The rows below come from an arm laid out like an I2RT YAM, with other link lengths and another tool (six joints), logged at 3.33 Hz.
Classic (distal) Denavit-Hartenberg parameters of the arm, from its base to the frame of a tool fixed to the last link. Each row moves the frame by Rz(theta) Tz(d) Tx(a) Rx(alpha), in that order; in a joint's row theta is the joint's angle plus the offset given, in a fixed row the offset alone. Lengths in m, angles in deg.
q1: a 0.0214  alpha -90  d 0.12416  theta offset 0
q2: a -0.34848  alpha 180  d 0  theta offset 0
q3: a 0.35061  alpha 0  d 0  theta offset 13.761
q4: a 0.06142  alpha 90  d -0.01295  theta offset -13.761
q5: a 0  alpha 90  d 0.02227  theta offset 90
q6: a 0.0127  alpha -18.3  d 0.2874  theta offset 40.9
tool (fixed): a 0  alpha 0  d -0.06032  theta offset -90
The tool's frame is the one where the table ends.
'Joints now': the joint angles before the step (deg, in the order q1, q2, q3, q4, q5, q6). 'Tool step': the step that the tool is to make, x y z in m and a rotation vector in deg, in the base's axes. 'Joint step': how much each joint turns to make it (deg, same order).
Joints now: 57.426 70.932 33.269 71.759 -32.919 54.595
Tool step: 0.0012 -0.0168 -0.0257 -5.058 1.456 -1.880
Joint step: -1.398 -5.707 -3.421 -8.345 -0.390 -1.890
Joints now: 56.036 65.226 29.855 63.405 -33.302 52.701
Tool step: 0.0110 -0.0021 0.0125 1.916 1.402 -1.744
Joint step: -0.271 0.232 0.819 0.997 2.368 1.473
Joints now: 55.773 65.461 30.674 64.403 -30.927 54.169
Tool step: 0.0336 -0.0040 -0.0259 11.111 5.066 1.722
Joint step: -2.996 16.811 -3.418 32.815 2.417 13.067
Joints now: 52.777 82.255 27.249 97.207 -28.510 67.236
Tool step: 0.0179 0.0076 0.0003 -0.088 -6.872 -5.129
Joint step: -1.291 3.633 2.516 1.597 -0.865 -7.580
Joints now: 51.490 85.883 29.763 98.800 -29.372 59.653
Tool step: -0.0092 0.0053 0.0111 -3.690 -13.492 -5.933
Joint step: -0.156 -3.535 1.556 -7.815 -4.171 -15.787
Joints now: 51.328 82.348 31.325 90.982 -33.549 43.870
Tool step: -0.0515 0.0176 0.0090 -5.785 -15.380 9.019
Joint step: -0.393 -1.781 5.197 -7.230 -17.251 -8.009
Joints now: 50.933 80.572 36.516 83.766 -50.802 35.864
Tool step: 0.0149 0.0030 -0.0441 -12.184 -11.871 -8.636
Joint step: -1.611 -7.242 1.482 -33.841 -1.501 -29.573
